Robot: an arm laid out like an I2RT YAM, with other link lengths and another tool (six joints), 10 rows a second.
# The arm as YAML. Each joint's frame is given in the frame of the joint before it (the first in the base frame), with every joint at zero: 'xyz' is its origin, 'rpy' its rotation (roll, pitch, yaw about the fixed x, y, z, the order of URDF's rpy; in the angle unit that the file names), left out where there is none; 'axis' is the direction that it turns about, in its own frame. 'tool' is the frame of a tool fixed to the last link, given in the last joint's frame.
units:
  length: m
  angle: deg
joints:
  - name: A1
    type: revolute
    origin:
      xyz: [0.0, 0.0, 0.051]
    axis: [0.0, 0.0, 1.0]
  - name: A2
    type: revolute
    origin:
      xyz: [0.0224, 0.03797, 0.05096]
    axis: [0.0, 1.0, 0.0]
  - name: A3
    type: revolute
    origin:
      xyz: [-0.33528, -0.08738, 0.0]
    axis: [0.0, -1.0, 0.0]
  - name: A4
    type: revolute
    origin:
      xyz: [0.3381, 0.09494, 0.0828]
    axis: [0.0, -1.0, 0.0]
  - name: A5
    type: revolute
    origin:
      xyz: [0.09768, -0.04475, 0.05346]
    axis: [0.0, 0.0, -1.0]
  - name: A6
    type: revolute
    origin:
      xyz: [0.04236, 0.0, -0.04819]
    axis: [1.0, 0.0, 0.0]
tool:
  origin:
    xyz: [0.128, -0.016, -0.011]
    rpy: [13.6, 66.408, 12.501]
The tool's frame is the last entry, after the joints.
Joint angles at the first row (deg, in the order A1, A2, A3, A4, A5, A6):
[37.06, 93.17, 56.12, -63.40, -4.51, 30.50]
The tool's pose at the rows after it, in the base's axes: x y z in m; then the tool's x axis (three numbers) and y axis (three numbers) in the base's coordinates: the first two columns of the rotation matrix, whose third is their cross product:
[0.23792 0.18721 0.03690 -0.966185 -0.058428 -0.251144 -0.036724 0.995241 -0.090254]
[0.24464 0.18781 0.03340 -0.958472 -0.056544 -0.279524 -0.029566 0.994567 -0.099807]
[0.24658 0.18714 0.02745 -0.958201 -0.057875 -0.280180 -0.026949 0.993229 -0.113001]
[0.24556 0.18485 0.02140 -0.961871 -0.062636 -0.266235 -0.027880 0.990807 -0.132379]
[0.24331 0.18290 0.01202 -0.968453 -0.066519 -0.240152 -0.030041 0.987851 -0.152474]
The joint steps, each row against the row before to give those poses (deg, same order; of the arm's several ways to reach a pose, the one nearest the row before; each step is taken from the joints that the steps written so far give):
[1.94, 0.02, 0.00, 0.66, 3.58, 1.29]
[0.05, 0.35, -0.11, 1.49, 1.40, 0.53]
[0.00, 0.98, -0.11, 0.67, 0.61, 0.24]
[0.00, 1.20, -0.04, -0.06, 0.40, 0.11]
[-0.02, 1.88, -0.03, 0.00, 0.00, 0.06]

